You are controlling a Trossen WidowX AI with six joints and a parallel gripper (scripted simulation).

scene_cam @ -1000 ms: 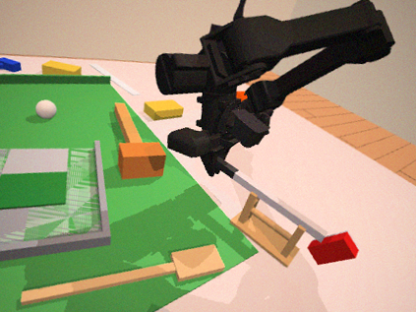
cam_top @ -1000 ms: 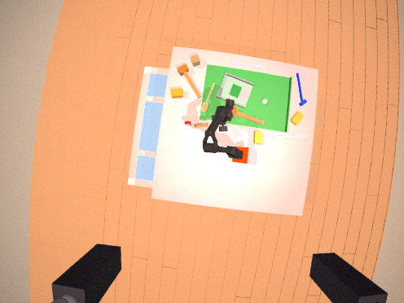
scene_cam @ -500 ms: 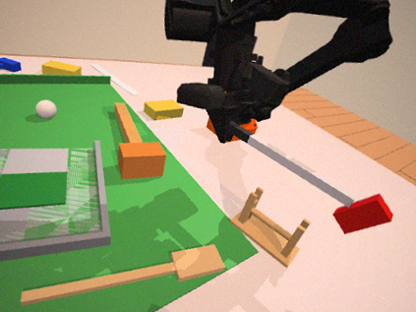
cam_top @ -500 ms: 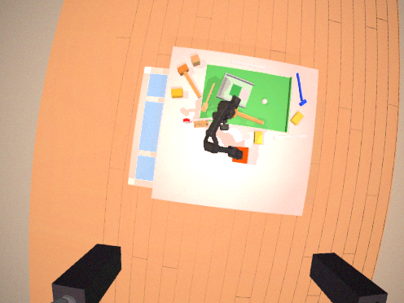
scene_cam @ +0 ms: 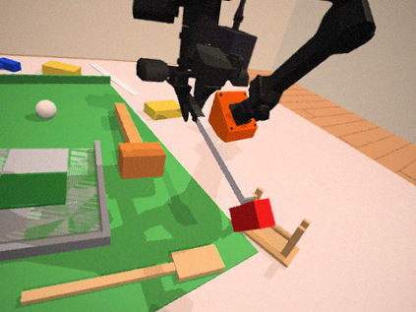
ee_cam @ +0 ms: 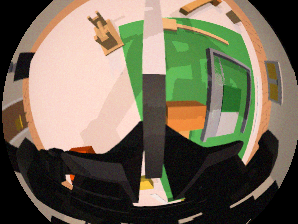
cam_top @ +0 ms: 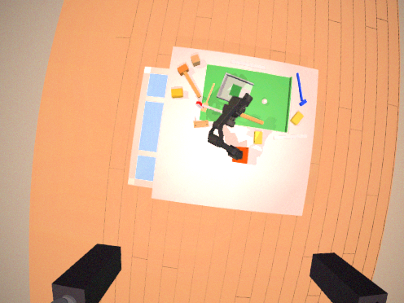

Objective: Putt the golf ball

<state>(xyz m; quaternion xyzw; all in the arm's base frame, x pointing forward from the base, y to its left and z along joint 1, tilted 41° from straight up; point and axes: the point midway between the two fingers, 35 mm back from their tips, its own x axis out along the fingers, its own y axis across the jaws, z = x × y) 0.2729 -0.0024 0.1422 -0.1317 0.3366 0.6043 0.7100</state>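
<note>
Now: gripper tip 3 cm short of the red putter, 11 cm to the right of it and 1 cm below it. From my gripper tip the other things lie so: white golf ball (17 cm ahead, 30 cm to the right, 11 cm below); small wooden rack (4 cm behind, 21 cm to the left, 9 cm below); wooden paddle (15 cm ahead, 16 cm to the left, 12 cm below).
</note>
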